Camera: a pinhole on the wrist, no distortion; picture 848 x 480 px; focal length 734.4 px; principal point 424.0 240.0 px. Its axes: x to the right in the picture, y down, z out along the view. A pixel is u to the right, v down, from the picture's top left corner.
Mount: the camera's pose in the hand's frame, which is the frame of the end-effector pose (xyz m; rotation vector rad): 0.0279 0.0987 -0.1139 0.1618 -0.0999 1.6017
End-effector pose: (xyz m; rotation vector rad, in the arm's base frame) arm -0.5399 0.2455 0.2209 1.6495 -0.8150 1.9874
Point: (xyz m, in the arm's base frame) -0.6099 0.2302 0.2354
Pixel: 146.1 271.3
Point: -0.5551 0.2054 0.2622
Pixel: 204.0 190.1
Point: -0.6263 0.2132 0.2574
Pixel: 317.1 35.1
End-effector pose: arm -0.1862 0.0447 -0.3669 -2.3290 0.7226 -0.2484
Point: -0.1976 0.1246 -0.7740
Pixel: 768.4 388.4
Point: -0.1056 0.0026 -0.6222
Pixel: 691.2 98.6
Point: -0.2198 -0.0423 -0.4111
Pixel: 537.1 320.2
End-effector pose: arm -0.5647 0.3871 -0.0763 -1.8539 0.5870 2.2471
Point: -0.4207 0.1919 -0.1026
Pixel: behind the camera
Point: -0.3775 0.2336 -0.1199
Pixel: behind the camera
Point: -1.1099 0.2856 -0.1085
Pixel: 809.4 75.4
